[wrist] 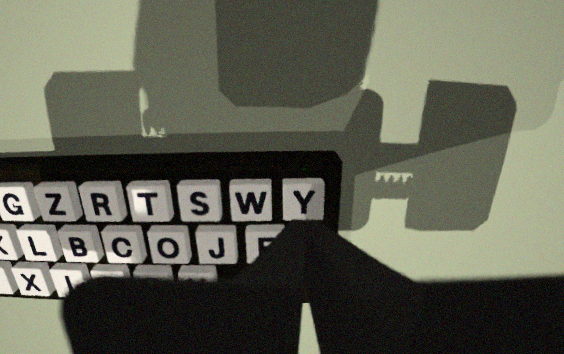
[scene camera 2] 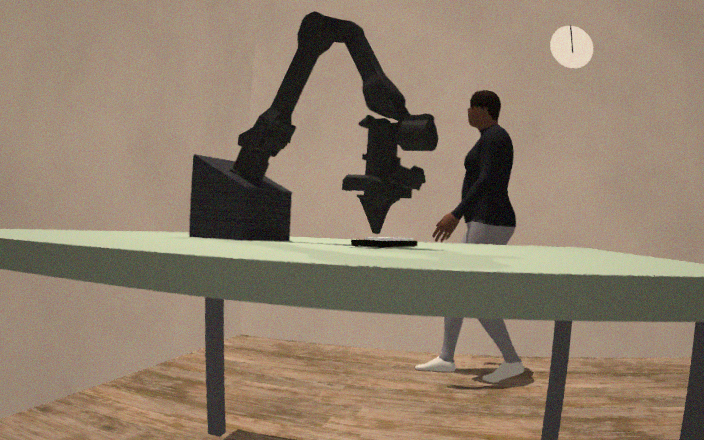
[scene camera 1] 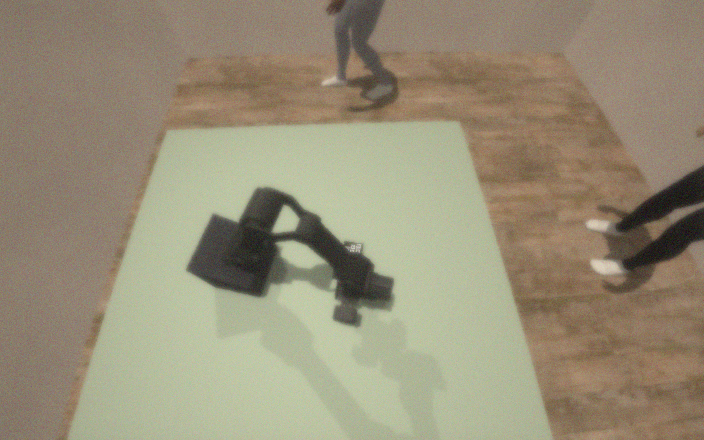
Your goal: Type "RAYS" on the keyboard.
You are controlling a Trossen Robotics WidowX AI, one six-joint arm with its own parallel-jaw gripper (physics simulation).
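Places are measured from the arm's base along level axes (x down, y ahead, z right), in metres.
Pixels of known places: gripper, fingertip midpoint: [wrist: 302, 232] [scene camera 2: 376, 233]; arm's base, link origin: [scene camera 2: 245, 175] [scene camera 1: 235, 254].
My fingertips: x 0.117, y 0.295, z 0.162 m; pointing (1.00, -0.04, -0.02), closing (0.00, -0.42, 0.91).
For each thing: its top centre in the pictures, then the offset to it from my fingertips. Level surfaces: height alone.
- small black keyboard, top centre: [wrist: 88, 247] [scene camera 2: 386, 237] [scene camera 1: 349, 269] dx +0.007, dy +0.021, dz -0.081 m
- S key, top centre: [wrist: 198, 203] dx +0.007, dy +0.021, dz -0.031 m
- Y key, top centre: [wrist: 303, 202] dx +0.007, dy +0.007, dz +0.004 m
- pale green table, surface height: dx +0.025 m
A small black keyboard [scene camera 1: 354, 247] [scene camera 2: 384, 243] with light letter keys lies on the table. In the wrist view its top row shows the G, Z, R key [wrist: 108, 204], T, the S key [wrist: 199, 201], W and the Y key [wrist: 303, 198] at the right end. The A key does not show in the wrist view. My gripper [scene camera 2: 376, 231] [wrist: 302, 232] is shut and empty and points down. In scene camera 2 its tips are a little above the keyboard. In the wrist view they cover the lower edge of the Y key and part of the key row below.
The pale green table [scene camera 1: 207, 155] [scene camera 2: 129, 246] carries the arm's dark base box [scene camera 1: 223, 259] [scene camera 2: 238, 202]. A person [scene camera 2: 488, 171] stands behind the table in scene camera 2. Another person's black-clad legs [scene camera 1: 669, 238] show at the right in scene camera 1. Arm shadows fall around the keyboard.
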